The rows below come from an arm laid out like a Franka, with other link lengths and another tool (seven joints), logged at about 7 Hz.
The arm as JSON. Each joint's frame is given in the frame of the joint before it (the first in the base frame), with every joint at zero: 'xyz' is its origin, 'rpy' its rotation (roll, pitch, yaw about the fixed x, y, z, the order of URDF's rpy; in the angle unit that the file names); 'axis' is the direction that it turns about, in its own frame. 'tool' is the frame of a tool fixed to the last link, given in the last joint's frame.
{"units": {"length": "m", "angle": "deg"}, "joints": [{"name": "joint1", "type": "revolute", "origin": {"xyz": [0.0, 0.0, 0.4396], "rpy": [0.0, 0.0, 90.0]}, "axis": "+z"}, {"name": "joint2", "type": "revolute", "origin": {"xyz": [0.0, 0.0, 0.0], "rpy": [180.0, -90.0, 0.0]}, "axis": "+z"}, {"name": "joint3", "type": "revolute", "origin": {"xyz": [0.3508, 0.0, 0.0], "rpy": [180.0, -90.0, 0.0]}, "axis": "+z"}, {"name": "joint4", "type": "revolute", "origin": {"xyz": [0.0, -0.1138, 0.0], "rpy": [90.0, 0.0, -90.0]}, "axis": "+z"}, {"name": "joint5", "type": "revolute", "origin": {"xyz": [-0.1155, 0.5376, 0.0], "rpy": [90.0, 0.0, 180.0]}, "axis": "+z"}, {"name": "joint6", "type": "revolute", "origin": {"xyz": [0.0, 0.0, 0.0], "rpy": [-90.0, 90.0, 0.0]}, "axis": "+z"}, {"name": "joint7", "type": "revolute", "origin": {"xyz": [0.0, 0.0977, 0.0], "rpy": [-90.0, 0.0, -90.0]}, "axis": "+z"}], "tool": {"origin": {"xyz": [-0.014, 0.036, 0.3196], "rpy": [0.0, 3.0, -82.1]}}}
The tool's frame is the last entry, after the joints.
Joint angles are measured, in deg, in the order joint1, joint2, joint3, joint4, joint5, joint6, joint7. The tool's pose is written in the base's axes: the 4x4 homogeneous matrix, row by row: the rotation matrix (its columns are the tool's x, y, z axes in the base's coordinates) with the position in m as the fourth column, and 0 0 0 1 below. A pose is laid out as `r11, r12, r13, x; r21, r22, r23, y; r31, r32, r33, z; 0, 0, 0, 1`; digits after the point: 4 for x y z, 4 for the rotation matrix.
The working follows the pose.
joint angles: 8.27, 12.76, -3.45, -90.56, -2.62, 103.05, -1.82
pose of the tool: -0.0102, -0.9999, 0.0003, 0.8419; -0.9939, 0.0101, -0.1101, 0.0954; 0.1101, -0.0015, -0.9939, 0.4237; 0, 0, 0, 1
Where each joint sits with the arm in this pose, in the base's axes (m; each line is computed from the numbers above, not from the rounded line before):
joint1: 0.0000 0.0000 0.4396
joint2: 0.0000 0.0000 0.4396
joint3: 0.0767 0.0111 0.7817
joint4: 0.1873 0.0203 0.7566
joint5: 0.7350 0.0672 0.7454
joint6: 0.7350 0.0672 0.7454
joint7: 0.8323 0.0765 0.7449
the tool: 0.8419 0.0954 0.4237

